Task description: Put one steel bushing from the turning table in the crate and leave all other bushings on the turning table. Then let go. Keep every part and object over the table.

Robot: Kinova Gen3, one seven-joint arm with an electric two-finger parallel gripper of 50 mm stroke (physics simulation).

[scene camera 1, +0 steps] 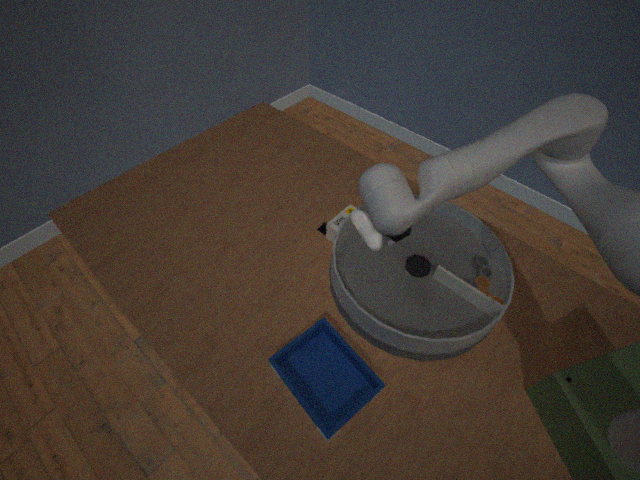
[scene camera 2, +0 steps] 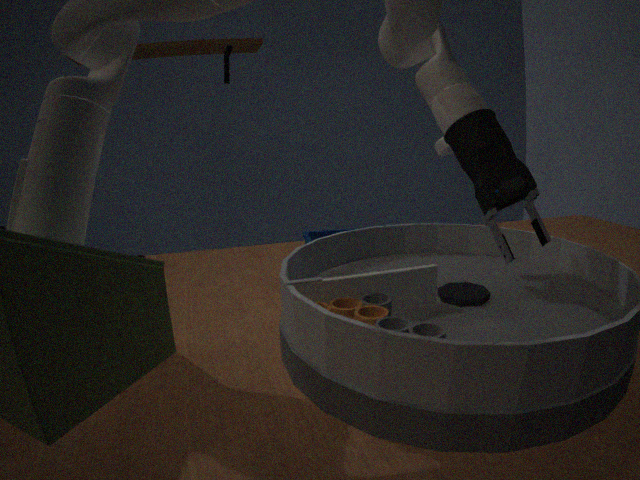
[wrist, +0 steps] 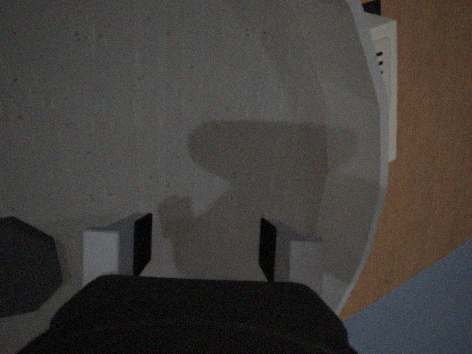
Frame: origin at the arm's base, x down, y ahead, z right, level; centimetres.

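Where they show: gripper, fingertip midpoint: (scene camera 2: 528, 252) (wrist: 205, 239); arm's base, origin of the base link: (scene camera 2: 48, 245).
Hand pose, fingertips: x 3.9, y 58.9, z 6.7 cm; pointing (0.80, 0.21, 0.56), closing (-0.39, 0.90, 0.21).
Note:
Each offset is from my fingertips to the top centre of the thing. "pt": to the spot under its first point.
The turning table (scene camera 1: 413, 343) (scene camera 2: 465, 369) (wrist: 100, 100) is a round grey tub with a raised rim. Steel bushings stand upright in it, among them a grey one {dx +1.9, dy -22.5, dz +3.5 cm} (scene camera 2: 377, 300) by the divider and two grey ones {dx +1.9, dy -23.0, dz +9.5 cm} (scene camera 2: 393, 324) {dx +1.9, dy -20.7, dz +11.7 cm} (scene camera 2: 429, 330) near the front wall; grey bushings also show faintly in scene camera 1 (scene camera 1: 482, 265). Orange bushings {dx +1.9, dy -23.9, dz +6.4 cm} (scene camera 1: 482, 283) {dx +1.9, dy -25.7, dz +3.7 cm} (scene camera 2: 345, 305) (scene camera 2: 372, 313) stand beside them. The blue crate {dx +4.7, dy -13.0, dz -33.4 cm} (scene camera 1: 326, 374) (scene camera 2: 323, 235) lies beside the turning table, with no bushing visible inside. My gripper (scene camera 2: 527, 250) (wrist: 205, 239) is open and empty, over the turning table on the side away from the bushings.
A divider {pt dx +0.8, dy -22.6, dz +1.1 cm} (scene camera 1: 467, 289) (scene camera 2: 382, 273) runs from the wall towards the dark hub {dx +3.6, dy -10.2, dz +0.5 cm} (scene camera 1: 417, 265) (scene camera 2: 463, 293) (wrist: 30, 267). A white device {pt dx +3.9, dy +12.8, dz -3.7 cm} (scene camera 1: 338, 222) (wrist: 391, 100) stands just outside the rim. A large green box (scene camera 1: 594, 397) (scene camera 2: 103, 320) stands near the turning table.

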